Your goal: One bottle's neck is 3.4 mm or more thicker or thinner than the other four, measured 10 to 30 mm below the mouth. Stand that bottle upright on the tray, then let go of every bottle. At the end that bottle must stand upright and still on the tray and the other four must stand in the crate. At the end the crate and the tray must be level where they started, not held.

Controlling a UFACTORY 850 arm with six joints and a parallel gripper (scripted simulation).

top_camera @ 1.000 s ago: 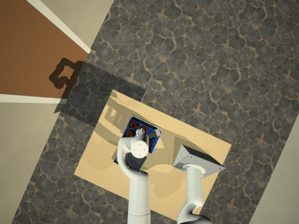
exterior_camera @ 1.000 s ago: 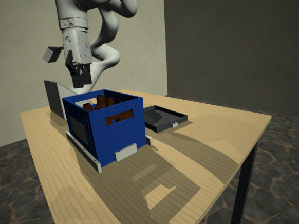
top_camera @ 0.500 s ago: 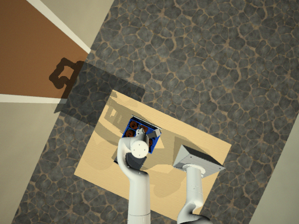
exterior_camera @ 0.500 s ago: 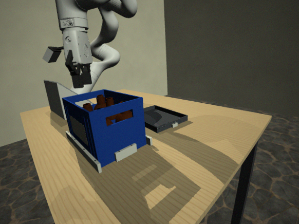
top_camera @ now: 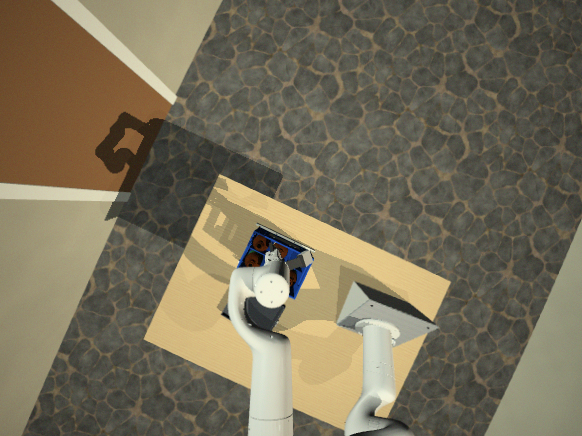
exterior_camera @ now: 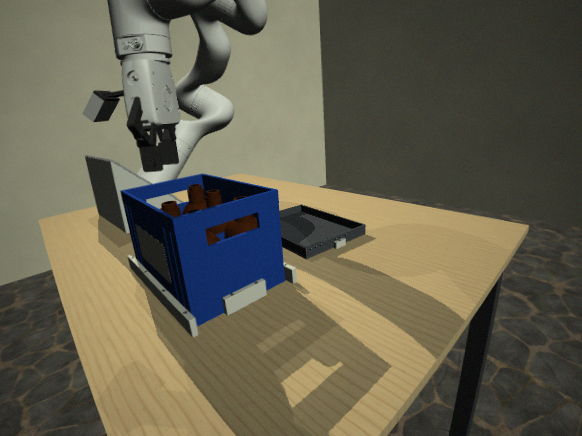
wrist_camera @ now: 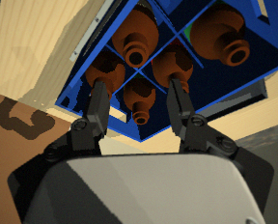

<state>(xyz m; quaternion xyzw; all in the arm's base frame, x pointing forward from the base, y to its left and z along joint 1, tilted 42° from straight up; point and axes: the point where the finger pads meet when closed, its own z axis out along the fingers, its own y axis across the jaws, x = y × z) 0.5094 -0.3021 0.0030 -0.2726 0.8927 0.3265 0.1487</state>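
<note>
Right now my hand is 16 cm above the blue crate, 5 cm to the right of it and 1 cm short of it. Round my hand: brown bottle (16 cm below, 11 cm to the left, 7 cm behind); dark tray (33 cm to the left, 23 cm below, 4 cm ahead).
</note>
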